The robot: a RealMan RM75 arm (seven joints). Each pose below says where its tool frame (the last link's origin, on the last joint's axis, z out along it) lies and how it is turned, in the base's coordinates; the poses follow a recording.
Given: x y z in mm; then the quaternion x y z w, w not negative.
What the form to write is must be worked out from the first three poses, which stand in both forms.
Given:
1: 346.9 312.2 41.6 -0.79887 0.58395 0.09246 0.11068
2: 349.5 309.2 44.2 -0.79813 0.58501 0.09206 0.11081
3: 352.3 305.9 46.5 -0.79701 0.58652 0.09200 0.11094
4: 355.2 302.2 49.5 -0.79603 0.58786 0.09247 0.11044
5: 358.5 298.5 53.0 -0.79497 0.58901 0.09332 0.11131
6: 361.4 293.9 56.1 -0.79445 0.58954 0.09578 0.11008
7: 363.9 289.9 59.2 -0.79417 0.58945 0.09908 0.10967
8: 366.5 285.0 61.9 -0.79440 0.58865 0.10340 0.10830
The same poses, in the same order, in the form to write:
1: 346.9 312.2 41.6 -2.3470 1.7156 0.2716
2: 349.5 309.2 44.2 -2.3446 1.7185 0.2704
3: 352.3 305.9 46.5 -2.3411 1.7228 0.2702
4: 355.2 302.2 49.5 -2.3389 1.7273 0.2717
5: 358.5 298.5 53.0 -2.3346 1.7298 0.2741
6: 361.4 293.9 56.1 -2.3348 1.7326 0.2815
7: 363.9 289.9 59.2 -2.3345 1.7327 0.2912
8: 366.5 285.0 61.9 -2.3370 1.7317 0.3042
